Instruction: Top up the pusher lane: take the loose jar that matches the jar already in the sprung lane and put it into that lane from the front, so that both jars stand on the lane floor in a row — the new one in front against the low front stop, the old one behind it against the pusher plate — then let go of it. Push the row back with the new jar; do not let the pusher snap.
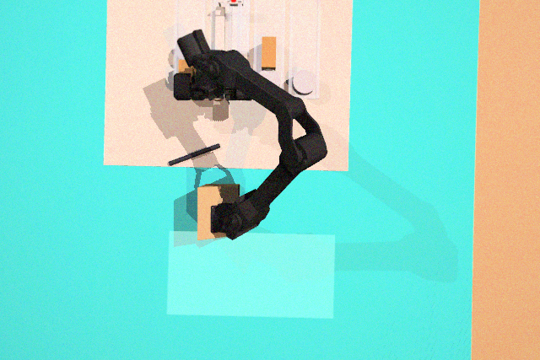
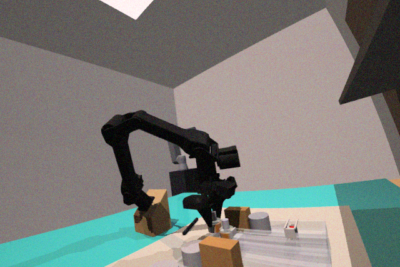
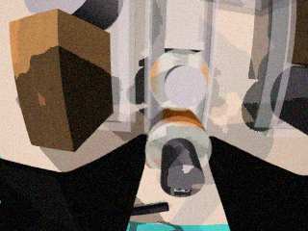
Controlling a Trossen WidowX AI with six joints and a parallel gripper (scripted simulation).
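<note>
My gripper tip is now 170 mm short of the sprung lane, 30 mm to the left of it and 30 mm above it. Also, from my gripper tip: red mark 220 mm ahead, 40 mm to the right, 20 mm above; black pen 160 mm behind, 60 mm to the left, 40 mm below.
</note>
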